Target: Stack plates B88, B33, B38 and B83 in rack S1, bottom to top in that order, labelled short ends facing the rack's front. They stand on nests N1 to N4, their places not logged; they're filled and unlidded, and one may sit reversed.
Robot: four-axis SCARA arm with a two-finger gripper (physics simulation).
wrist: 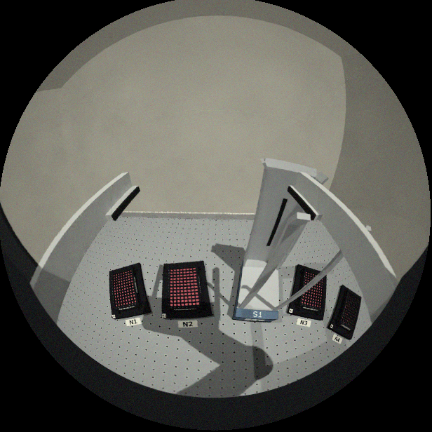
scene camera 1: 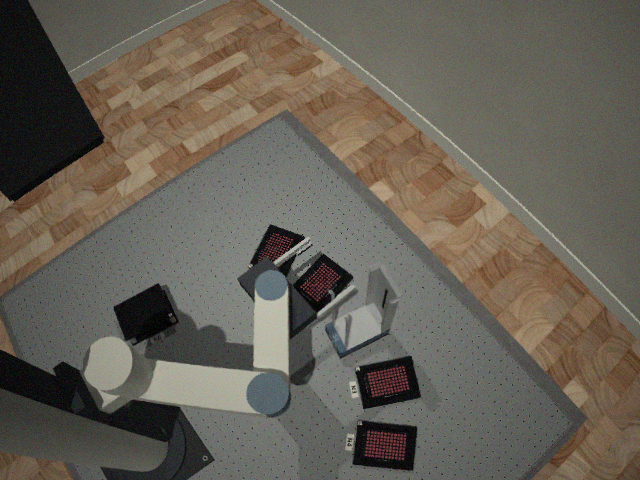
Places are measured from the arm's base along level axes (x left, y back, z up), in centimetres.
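Where they show: gripper, fingertip midpoint: [scene camera 1: 331, 262]; arm's base, origin of the base link: [scene camera 1: 146, 446].
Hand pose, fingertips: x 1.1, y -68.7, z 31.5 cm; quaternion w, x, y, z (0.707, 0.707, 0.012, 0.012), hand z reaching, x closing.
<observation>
Things, the pixels of their top centre, and the offset from my fingertips. "spot": a spot on its surface instead. Level surfaces: height alone.
- N1, middle of its top: [scene camera 1: 275, 249] dx +24.9, dy +2.6, dz -27.6 cm
- N2, middle of its top: [scene camera 1: 320, 281] dx +7.7, dy -1.6, dz -27.6 cm
- N3, middle of its top: [scene camera 1: 388, 381] dx -27.8, dy +2.2, dz -27.6 cm
- N4, middle of its top: [scene camera 1: 385, 445] dx -41.1, dy +14.2, dz -27.6 cm
- Rack S1, surface spot: [scene camera 1: 338, 342] spot: dx -10.8, dy +6.4, dz -25.3 cm
- black block-like object, middle of its top: [scene camera 1: 140, 310] dx +31.6, dy +47.2, dz -23.2 cm
- grey perforated table, its level: dz -30.2 cm
Black plates with red-filled wells stand on N1 [scene camera 1: 273, 245] [wrist: 124, 290], N2 [scene camera 1: 321, 281] [wrist: 185, 287], N3 [scene camera 1: 387, 381] [wrist: 309, 290] and N4 [scene camera 1: 385, 445] [wrist: 346, 312]. Small white tags show at plate corners on the side of the nest labels; their plate numbers are too small to read. Rack S1 [scene camera 1: 338, 342] [wrist: 257, 314], with a blue front and a tall grey back, stands between N2 and N3; its bare white floor shows. My gripper [scene camera 1: 315, 276] [wrist: 213, 176] is open and empty. In the scene view its fingers appear on either side of the N2 plate; the wrist view shows the plates well below.
A black block-like object [scene camera 1: 145, 312] with a small tag stands at the left of the grey perforated table [scene camera 1: 206, 217] [wrist: 165, 360]. Thin upright posts [wrist: 277, 260] rise at S1. The arm [scene camera 1: 206, 384] spans from lower left. A large black box [scene camera 1: 46, 103] stands beyond the table.
</observation>
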